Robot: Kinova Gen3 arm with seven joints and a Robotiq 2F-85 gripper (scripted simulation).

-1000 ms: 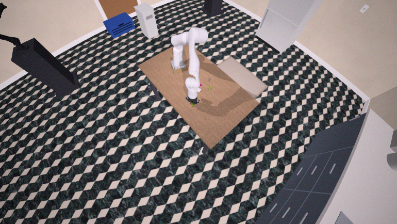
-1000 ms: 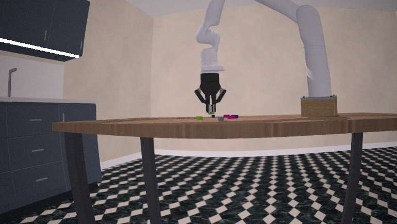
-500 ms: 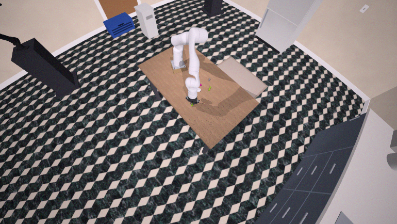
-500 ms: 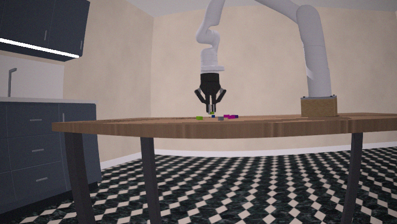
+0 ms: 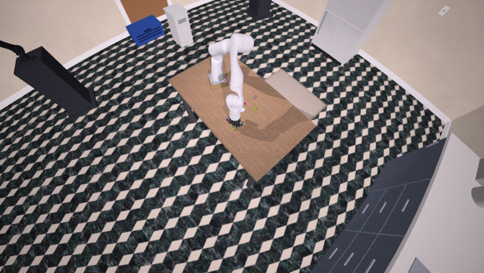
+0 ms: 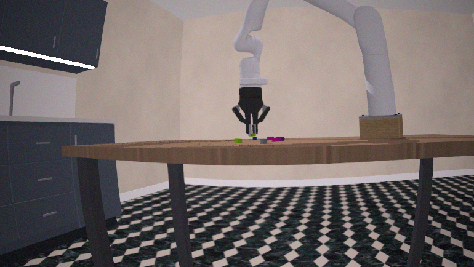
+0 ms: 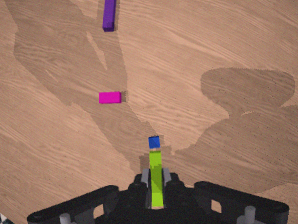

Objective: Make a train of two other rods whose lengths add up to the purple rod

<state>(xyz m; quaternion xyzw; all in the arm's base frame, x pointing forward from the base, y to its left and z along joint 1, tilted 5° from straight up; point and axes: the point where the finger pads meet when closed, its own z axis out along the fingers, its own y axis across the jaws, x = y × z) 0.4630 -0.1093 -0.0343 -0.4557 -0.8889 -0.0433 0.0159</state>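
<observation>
The blue rod lies 20 mm behind my hand, 30 mm to the left of it and 30 mm below it. From my hand the other things lie so: purple rod 140 mm behind, 120 mm to the left, 30 mm below; grey rod 150 mm behind, 300 mm to the left, 30 mm below.
</observation>
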